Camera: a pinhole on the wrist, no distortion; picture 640 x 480 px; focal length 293.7 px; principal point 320.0 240.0 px. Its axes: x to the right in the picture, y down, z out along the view. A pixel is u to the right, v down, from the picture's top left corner.
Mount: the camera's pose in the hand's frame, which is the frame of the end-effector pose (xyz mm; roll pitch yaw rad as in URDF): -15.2 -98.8 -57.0 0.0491 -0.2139 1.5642
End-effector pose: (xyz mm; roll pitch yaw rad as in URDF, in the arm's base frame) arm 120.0 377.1 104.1 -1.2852 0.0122 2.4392
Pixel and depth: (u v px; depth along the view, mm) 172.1 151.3 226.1
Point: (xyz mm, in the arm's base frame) 31.7 375.7 389.1
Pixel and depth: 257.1 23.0 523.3
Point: -382.7 402.8 520.2
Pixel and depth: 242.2 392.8 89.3
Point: 171.3 351.4 247.8
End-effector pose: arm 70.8 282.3 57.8 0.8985 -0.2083 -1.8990
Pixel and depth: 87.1 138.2 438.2
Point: -521.3 272.2 -140.0
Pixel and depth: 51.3 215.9 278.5
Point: -307.9 343.5 -152.4
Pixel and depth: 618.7 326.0 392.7
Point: -52.9 529.0 448.1
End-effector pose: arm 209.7 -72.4 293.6 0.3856 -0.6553 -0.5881
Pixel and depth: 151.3 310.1 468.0
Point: -245.7 -439.8 347.0
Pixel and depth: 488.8 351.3 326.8
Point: -74.9 -5.2 449.7
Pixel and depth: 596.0 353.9 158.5
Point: 79.2 -30.9 353.1
